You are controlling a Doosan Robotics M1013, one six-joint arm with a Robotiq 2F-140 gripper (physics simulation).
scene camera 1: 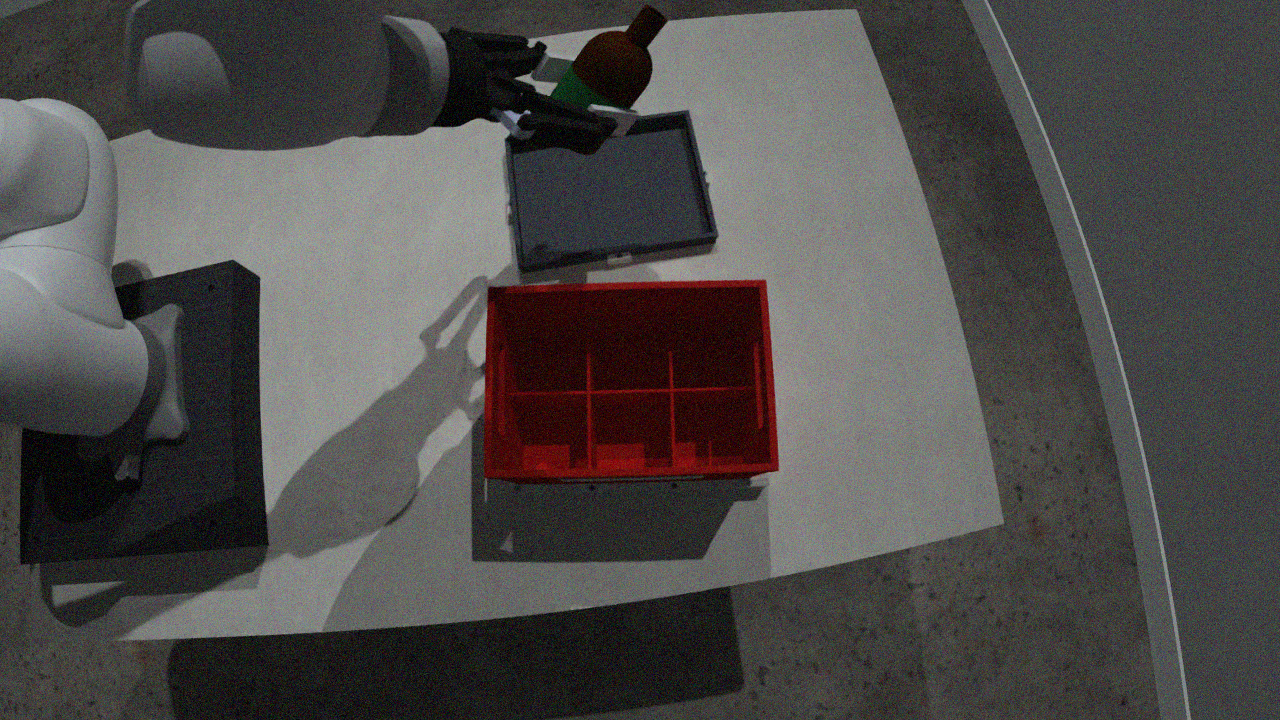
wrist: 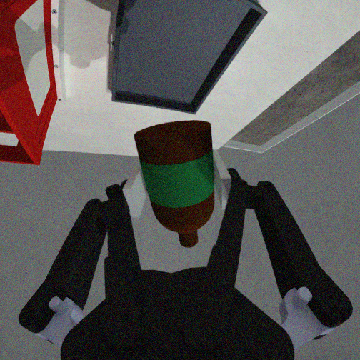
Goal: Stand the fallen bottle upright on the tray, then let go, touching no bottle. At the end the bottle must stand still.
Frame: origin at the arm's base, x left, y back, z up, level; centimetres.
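Seen in the pictures: gripper, between the fingertips: (scene camera 1: 606,97); arm's base, origin of its link: (scene camera 1: 132,384).
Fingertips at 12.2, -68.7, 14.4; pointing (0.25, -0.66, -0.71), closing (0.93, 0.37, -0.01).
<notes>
Offsets run from my fingertips to a thing's top centre, as dx, dy, dz. "*": to the spot under its first point.
A brown bottle (scene camera 1: 615,64) (wrist: 177,183) with a green label is held in the air above the far edge of the grey tray @[* +0.1, -0.4, -20.8] (scene camera 1: 617,188) (wrist: 160,50). In scene camera 1 its neck points up and to the right, so it is tilted. In the wrist view its base faces the tray and its neck points toward the gripper's palm. My gripper (scene camera 1: 586,89) (wrist: 178,165) is shut on the bottle, one pad on each side of the green label. In scene camera 1 a finger hides the bottle's lower part.
A red crate @[-28.2, +4.3, -3.8] (scene camera 1: 626,285) (wrist: 45,120) with compartments stands beside the tray, on its near side in scene camera 1. The robot's dark base block (scene camera 1: 234,385) is at the left. A pale wall edge (scene camera 1: 1087,268) curves past the table at the right.
</notes>
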